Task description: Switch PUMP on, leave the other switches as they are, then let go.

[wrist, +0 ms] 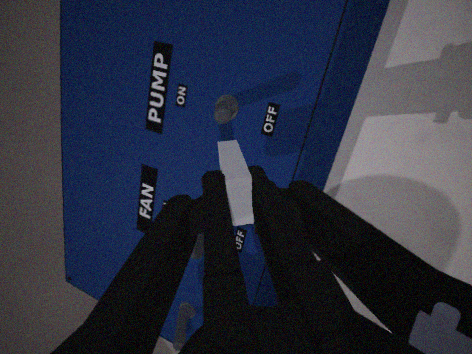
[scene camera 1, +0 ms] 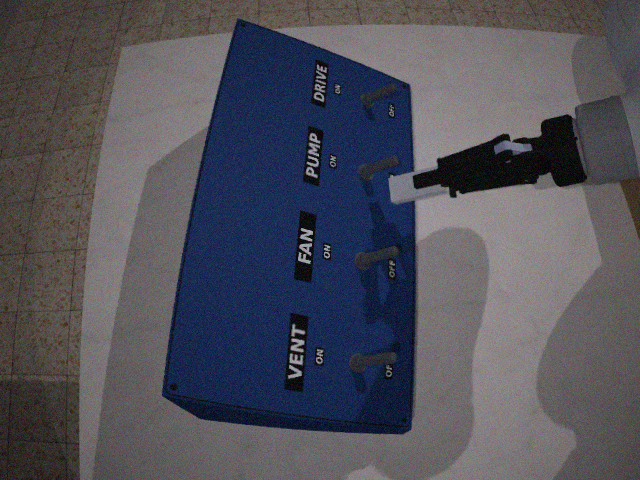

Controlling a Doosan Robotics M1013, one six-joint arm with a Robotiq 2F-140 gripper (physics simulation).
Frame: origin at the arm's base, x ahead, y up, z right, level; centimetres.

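Seen in the pictures: gripper, fingertip midpoint: [wrist: 228,158] [scene camera 1: 392,191].
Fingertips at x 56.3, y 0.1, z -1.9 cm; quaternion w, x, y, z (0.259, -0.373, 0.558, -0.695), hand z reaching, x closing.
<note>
Pixels of each thing's middle, then the offset from my fingertips to it. "*": a spot on its surface instead. Level surfaces: height alone.
- blue switch panel, surface spot: [scene camera 1: 242,155] * dx +17.4, dy +5.3, dz +1.9 cm
- PUMP lever, body centre: [wrist: 222,111] [scene camera 1: 381,165] dx +1.1, dy +0.3, dz +3.5 cm
- DRIVE lever, surface spot: [scene camera 1: 379,95] * dx +0.3, dy +0.3, dz +15.0 cm
- FAN lever, body centre: [wrist: 197,239] [scene camera 1: 379,255] dx +2.2, dy +0.3, dz -8.4 cm
- VENT lever, body centre: [scene camera 1: 376,359] [wrist: 181,328] dx +3.3, dy +0.3, dz -20.4 cm
- pale table top, surface height: dy -10.9 cm
A blue switch panel [scene camera 1: 242,155] [wrist: 105,125] carries four grey levers. The PUMP lever [scene camera 1: 379,166] [wrist: 226,109] leans toward its OFF label in the scene view; the wrist view looks at it nearly end-on. The DRIVE lever [scene camera 1: 379,95], FAN lever [scene camera 1: 378,256] [wrist: 198,246] and VENT lever [scene camera 1: 374,359] [wrist: 184,317] also lean toward OFF. My gripper [scene camera 1: 393,189] [wrist: 228,158] is shut and empty. Its pale fingertips are beside the PUMP lever, on the FAN side, and cover much of PUMP's OFF label in the scene view. I cannot tell whether they touch the lever.
The panel stands on a pale table top [scene camera 1: 449,67] [wrist: 400,135]. The arm reaches in from the right in the scene view, and its shadow falls across the FAN and VENT levers. Tiled floor [scene camera 1: 41,206] shows beyond the table's left and top edges.
</note>
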